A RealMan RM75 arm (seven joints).
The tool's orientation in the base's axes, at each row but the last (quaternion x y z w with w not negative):
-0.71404 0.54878 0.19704 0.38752
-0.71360 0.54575 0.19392 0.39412
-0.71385 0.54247 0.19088 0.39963
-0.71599 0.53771 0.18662 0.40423
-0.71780 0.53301 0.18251 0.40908
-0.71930 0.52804 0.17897 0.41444
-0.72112 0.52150 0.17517 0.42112
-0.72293 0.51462 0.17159 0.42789
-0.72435 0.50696 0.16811 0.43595
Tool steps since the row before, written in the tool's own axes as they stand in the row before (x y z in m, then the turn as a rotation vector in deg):
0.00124 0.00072 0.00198 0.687 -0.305 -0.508
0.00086 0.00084 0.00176 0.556 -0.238 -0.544
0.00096 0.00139 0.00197 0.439 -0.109 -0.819
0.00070 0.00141 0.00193 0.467 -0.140 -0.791
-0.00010 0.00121 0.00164 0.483 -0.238 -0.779
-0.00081 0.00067 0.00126 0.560 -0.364 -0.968
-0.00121 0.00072 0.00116 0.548 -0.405 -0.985
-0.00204 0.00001 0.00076 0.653 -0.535 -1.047
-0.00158 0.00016 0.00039 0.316 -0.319 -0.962
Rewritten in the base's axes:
0.00001 0.00067 -0.00235 0.432 -0.795 -0.067
-0.00023 0.00075 -0.00198 0.321 -0.747 0.025
-0.00065 0.00081 -0.00238 0.118 -0.900 0.227
-0.00073 0.00094 -0.00219 0.161 -0.892 0.203
-0.00086 0.00123 -0.00139 0.258 -0.883 0.223
-0.00069 0.00142 -0.00046 0.368 -1.066 0.332
-0.00091 0.00158 -0.00015 0.397 -1.068 0.368
-0.00070 0.00182 0.00096 0.544 -1.167 0.389
-0.00074 0.00122 0.00079 0.226 -0.924 0.472

